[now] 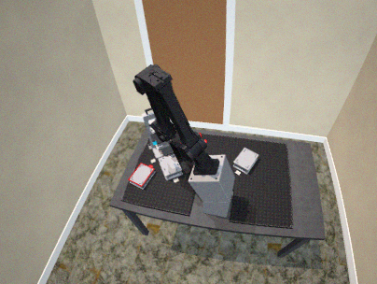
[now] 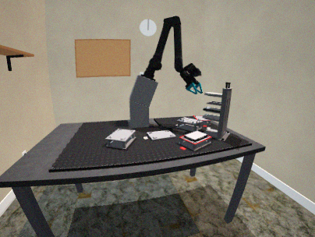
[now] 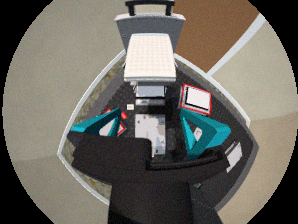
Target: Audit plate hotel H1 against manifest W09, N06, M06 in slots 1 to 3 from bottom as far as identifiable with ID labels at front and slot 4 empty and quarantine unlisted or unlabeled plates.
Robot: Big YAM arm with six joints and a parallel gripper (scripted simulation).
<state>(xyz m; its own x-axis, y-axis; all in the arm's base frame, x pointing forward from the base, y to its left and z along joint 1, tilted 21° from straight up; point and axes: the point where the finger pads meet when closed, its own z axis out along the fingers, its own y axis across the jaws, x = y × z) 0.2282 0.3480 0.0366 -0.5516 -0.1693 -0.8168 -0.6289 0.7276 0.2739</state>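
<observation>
Right now the white well plate is 9 cm ahead of my hand and 8 cm to the left of it.
</observation>
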